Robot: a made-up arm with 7 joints.
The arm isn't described. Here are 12 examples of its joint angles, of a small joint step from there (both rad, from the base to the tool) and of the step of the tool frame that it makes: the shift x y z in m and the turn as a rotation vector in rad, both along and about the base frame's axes.
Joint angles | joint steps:
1: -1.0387 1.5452 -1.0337 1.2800 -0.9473 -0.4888 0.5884 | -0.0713 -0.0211 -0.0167 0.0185 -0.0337 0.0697 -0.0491
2: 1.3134 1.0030 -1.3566 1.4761 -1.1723 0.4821 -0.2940 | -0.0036 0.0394 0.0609 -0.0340 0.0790 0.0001 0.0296
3: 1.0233 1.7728 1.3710 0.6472 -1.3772 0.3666 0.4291 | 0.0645 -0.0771 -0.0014 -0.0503 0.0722 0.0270 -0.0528
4: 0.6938 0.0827 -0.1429 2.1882 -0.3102 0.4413 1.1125 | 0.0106 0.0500 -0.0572 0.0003 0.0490 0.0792 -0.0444
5: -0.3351 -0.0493 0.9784 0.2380 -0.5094 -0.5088 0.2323 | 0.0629 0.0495 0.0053 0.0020 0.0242 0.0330 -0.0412
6: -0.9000 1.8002 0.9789 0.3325 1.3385 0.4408 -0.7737 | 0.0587 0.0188 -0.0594 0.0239 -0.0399 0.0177 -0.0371
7: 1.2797 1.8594 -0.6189 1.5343 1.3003 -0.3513 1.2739 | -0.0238 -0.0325 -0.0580 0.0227 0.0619 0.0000 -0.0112
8: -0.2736 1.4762 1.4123 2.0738 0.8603 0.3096 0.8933 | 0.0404 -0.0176 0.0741 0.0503 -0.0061 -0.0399 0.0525
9: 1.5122 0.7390 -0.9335 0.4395 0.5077 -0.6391 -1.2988 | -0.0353 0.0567 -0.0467 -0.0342 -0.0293 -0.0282 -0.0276
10: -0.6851 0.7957 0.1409 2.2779 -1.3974 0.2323 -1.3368 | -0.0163 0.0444 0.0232 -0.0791 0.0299 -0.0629 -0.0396
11: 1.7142 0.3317 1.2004 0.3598 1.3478 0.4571 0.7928 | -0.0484 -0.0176 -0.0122 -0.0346 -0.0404 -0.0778 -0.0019
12: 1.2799 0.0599 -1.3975 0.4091 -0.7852 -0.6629 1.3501 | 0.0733 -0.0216 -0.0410 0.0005 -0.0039 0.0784 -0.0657
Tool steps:
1: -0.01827 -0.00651 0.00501 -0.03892 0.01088 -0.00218
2: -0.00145 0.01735 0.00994 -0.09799 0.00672 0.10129
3: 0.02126 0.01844 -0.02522 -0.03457 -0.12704 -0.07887
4: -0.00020 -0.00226 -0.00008 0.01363 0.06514 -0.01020
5: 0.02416 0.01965 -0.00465 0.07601 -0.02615 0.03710
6: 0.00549 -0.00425 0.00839 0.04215 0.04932 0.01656
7: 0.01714 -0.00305 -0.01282 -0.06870 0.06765 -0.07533
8: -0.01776 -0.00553 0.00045 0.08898 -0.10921 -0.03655
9: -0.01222 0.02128 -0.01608 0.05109 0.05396 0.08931
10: 0.00398 0.01364 -0.00635 0.04337 0.06197 -0.03583
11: 0.00994 -0.01076 -0.01710 -0.00277 0.13785 -0.00286
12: 0.00449 -0.00876 0.02478 -0.02203 -0.14288 0.01209
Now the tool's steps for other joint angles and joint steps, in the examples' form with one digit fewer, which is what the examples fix.
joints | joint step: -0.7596 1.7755 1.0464 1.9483 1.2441 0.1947 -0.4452 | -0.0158 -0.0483 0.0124 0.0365 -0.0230 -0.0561 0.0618
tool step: -0.0067 0.0024 -0.0064 -0.0092 -0.0207 -0.0802
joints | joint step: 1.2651 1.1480 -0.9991 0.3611 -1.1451 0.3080 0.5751 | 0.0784 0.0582 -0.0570 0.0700 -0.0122 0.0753 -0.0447
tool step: -0.0075 0.0027 0.0209 0.1325 -0.0779 0.0033
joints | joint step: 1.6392 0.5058 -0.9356 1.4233 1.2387 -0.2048 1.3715 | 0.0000 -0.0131 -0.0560 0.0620 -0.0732 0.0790 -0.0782
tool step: -0.0060 -0.0147 -0.0078 0.1025 0.0319 0.0568
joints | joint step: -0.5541 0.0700 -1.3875 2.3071 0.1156 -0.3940 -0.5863 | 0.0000 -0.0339 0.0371 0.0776 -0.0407 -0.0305 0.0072
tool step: 0.0098 0.0064 0.0108 -0.0809 -0.0582 0.1229
